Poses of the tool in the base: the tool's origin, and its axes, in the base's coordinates. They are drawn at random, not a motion.
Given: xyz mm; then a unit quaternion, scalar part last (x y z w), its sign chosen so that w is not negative.
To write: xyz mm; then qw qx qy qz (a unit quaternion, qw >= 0). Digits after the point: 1 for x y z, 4 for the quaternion.
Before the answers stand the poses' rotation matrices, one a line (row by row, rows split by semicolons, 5 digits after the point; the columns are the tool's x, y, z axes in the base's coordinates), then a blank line. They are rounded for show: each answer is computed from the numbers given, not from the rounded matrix.
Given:
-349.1 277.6 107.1 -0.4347 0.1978 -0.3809 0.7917
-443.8 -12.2 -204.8 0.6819 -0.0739 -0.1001 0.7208
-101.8 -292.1 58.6 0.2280 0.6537 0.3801 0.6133
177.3 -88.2 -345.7 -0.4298 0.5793 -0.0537 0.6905
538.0 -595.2 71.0 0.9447 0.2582 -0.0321 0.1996
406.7 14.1 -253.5 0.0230 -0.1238 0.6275 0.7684
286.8 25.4 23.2 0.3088 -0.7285 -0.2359 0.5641
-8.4 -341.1 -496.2 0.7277 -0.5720 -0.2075 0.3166
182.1 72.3 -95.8 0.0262 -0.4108 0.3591 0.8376
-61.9 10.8 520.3 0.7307 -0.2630 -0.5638 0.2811
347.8 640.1 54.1 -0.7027 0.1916 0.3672 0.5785
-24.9 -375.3 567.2 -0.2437 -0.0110 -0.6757 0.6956
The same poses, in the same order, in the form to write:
0.63157 0.43117 0.64438; -0.77511 0.33188 0.53764; 0.01796 -0.83902 0.54381
0.96904 0.04352 -0.24305; -0.24508 0.05001 -0.96821; -0.02998 0.99780 0.05912
-0.14369 -0.16816 0.97523; 0.76438 0.60705 0.21730; -0.62855 0.77667 0.04131
0.32305 -0.42381 0.84618; -0.57213 0.62477 0.53134; -0.75386 -0.65578 -0.04064
0.86460 0.50066 0.04242; 0.47503 -0.78698 -0.39370; -0.16372 0.36055 -0.91826
0.18188 -0.96999 -0.16138; 0.95860 0.21147 -0.19071; 0.21911 -0.12002 0.96829
-0.17281 -0.18379 -0.96766; -0.71612 0.69797 -0.00468; 0.67625 0.69214 -0.25223
0.25954 -0.70108 -0.66417; -0.96386 -0.14518 -0.22339; 0.06019 0.69814 -0.71342
0.40456 -0.62311 -0.66938; 0.58006 0.74071 -0.33894; 0.70701 -0.25115 0.66110
0.22590 -0.06738 -0.97182; -0.70133 -0.70362 -0.11424; -0.67609 0.70737 -0.20621
0.65691 -0.69413 -0.29438; 0.15558 -0.25725 0.95374; -0.73775 -0.67232 -0.06100
0.08656 0.94545 0.31405; -0.93473 -0.03198 0.35392; 0.34466 -0.32419 0.88097

-349.1 277.6 107.1 0.7917 -0.4347 0.1978 -0.3809
-443.8 -12.2 -204.8 0.7208 0.6819 -0.0739 -0.1001
-101.8 -292.1 58.6 0.6133 0.2280 0.6537 0.3801
177.3 -88.2 -345.7 0.6905 -0.4298 0.5793 -0.0537
538.0 -595.2 71.0 0.1996 0.9447 0.2582 -0.0321
406.7 14.1 -253.5 0.7684 0.0230 -0.1238 0.6275
286.8 25.4 23.2 0.5641 0.3088 -0.7285 -0.2359
-8.4 -341.1 -496.2 0.3166 0.7277 -0.5720 -0.2075
182.1 72.3 -95.8 0.8376 0.0262 -0.4108 0.3591
-61.9 10.8 520.3 0.2811 0.7307 -0.2630 -0.5638
347.8 640.1 54.1 0.5785 -0.7027 0.1916 0.3672
-24.9 -375.3 567.2 0.6956 -0.2437 -0.0110 -0.6757

